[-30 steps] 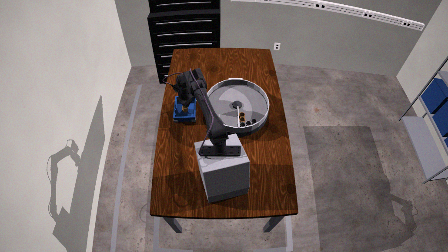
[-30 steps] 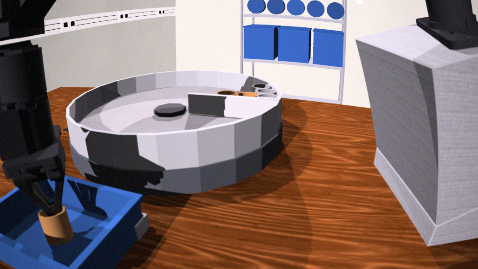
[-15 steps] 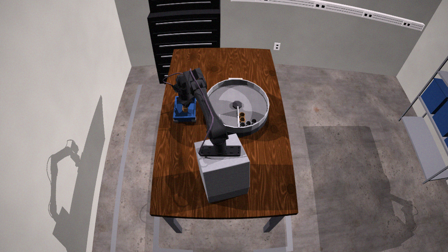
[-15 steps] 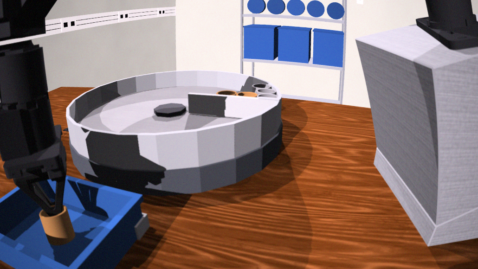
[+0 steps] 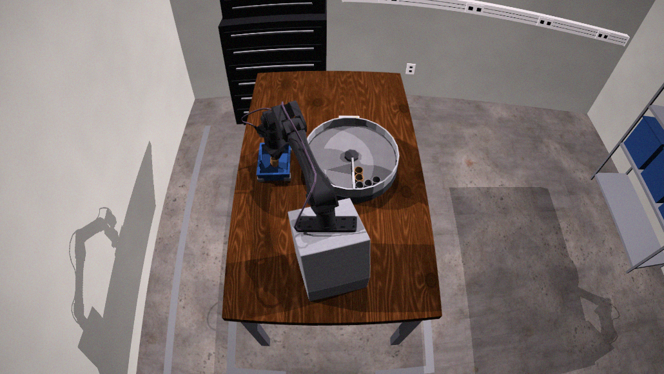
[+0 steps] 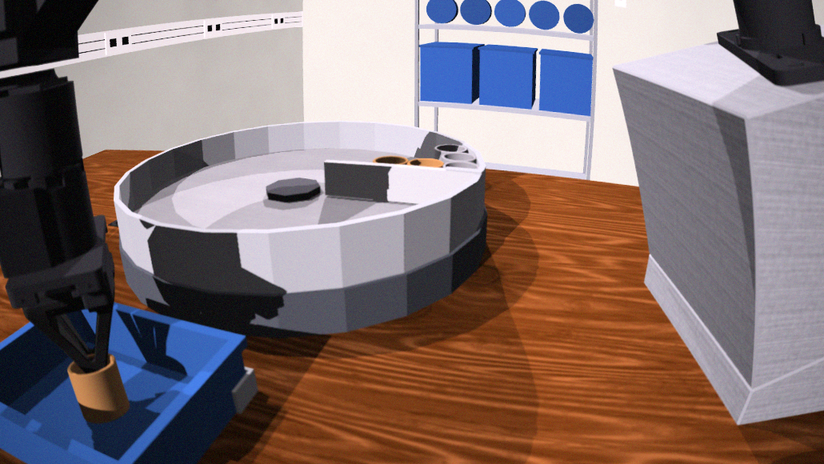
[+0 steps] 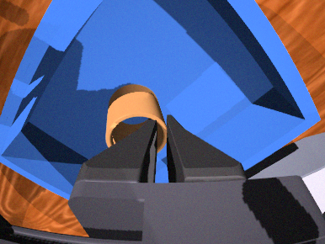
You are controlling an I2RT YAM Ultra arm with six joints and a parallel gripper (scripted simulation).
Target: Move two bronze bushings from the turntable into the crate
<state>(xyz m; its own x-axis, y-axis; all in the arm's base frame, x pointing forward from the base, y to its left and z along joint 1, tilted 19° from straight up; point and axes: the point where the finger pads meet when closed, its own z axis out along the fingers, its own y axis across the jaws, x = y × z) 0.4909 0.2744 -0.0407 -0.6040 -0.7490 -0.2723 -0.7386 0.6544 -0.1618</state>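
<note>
Right now the blue crate is 10 mm to the left of my hand, 10 mm below it and 10 mm behind it. The rest, counted from my hand: grey turntable (330 mm to the right, 30 mm ahead, 20 mm above).
</note>
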